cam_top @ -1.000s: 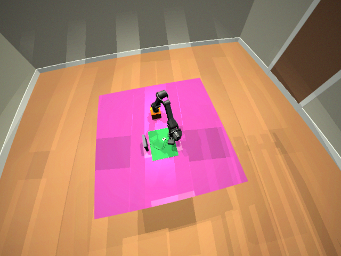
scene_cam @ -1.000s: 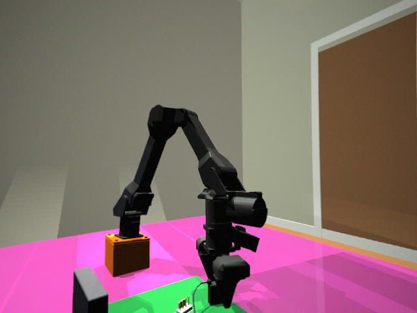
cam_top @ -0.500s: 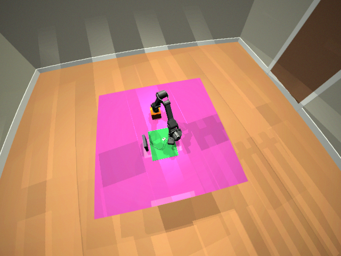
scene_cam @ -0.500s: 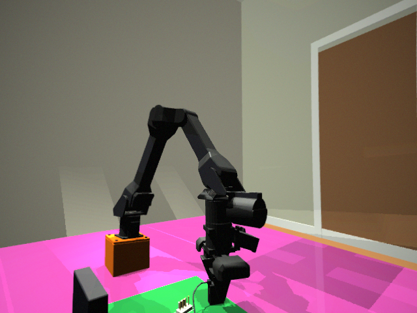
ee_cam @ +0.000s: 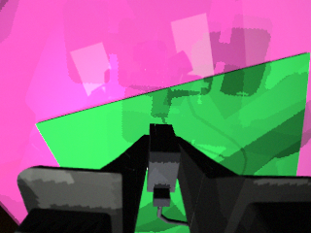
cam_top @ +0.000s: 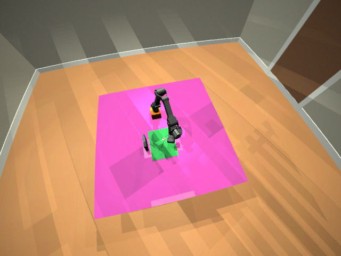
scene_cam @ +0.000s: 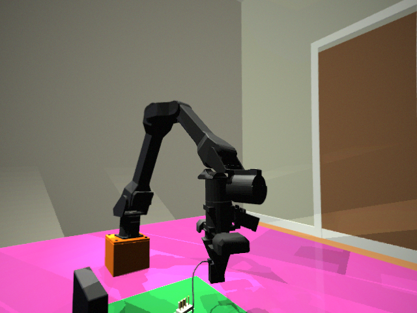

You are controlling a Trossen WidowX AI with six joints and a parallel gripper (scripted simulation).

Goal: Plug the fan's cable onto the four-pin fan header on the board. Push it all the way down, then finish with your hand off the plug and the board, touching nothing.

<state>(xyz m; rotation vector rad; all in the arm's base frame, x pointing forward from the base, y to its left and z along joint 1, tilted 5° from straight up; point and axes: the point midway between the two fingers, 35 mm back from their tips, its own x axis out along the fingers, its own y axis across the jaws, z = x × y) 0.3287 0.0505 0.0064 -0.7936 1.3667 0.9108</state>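
My gripper tip is 3 cm past the four-pin header, 7 cm to the left of it and 6 cm above it. Also, from my gripper tip: fan plug: 1 cm to the right, 1 cm above; green board: 10 cm to the right, 7 cm below; dark fan: 3 cm behind, 24 cm to the right.
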